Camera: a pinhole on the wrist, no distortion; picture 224 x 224 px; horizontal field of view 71.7 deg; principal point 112.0 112.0 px. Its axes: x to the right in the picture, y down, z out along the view. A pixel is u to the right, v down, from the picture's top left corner.
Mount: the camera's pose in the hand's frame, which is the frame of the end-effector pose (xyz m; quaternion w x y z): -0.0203 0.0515 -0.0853 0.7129 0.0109 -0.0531 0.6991
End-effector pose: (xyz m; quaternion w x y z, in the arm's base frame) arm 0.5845 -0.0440 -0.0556 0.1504 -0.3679 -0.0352 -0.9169
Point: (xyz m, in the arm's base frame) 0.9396 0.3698 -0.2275
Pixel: outside the picture
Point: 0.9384 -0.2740 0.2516
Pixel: 212 89
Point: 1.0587 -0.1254 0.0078
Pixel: 185 191
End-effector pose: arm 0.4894 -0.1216 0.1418 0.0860 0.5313 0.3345 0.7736
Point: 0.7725 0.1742 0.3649
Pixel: 103 35
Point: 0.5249 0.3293 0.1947
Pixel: outside the picture
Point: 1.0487 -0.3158 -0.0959
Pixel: outside the picture
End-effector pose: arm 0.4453 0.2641 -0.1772 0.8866 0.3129 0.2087 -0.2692
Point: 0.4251 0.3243 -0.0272
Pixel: 168 204
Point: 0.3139 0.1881 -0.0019
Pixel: 60 193
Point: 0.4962 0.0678 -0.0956
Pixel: 66 57
